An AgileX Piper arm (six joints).
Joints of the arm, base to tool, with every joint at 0 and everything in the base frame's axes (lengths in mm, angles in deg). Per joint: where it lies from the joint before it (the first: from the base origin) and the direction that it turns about. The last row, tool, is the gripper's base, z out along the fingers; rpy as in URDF.
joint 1: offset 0 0 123 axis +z
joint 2: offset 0 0 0 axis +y
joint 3: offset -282.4 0 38.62 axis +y
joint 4: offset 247.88 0 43.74 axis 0.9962 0 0.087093
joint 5: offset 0 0 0 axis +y
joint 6: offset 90.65 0 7.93 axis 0.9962 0 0.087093
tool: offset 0 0 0 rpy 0 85 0
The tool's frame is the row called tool.
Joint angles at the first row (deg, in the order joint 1, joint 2, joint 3, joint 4, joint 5, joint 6):
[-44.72 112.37 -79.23 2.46 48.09 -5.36]
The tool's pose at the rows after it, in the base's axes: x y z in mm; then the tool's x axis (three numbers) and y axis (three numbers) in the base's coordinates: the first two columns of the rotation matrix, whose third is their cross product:
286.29, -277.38, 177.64, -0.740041, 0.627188, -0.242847, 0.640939, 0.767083, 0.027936
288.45, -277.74, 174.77, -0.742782, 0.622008, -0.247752, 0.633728, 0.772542, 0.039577
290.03, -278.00, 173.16, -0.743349, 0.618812, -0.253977, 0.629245, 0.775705, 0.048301
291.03, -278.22, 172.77, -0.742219, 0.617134, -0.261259, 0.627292, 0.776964, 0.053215
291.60, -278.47, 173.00, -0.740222, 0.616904, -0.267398, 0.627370, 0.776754, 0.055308
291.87, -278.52, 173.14, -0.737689, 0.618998, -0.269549, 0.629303, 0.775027, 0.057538
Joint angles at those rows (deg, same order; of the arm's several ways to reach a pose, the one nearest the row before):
[-44.72 113.14 -79.32 3.70 47.35 -6.82]
[-44.71 113.66 -79.43 4.83 46.76 -7.94]
[-44.72 113.97 -79.48 5.69 46.23 -8.73]
[-44.71 114.06 -79.49 6.21 45.77 -9.15]
[-44.72 114.07 -79.51 6.45 45.45 -9.28]
[-44.71 114.07 -79.53 6.59 45.34 -9.20]

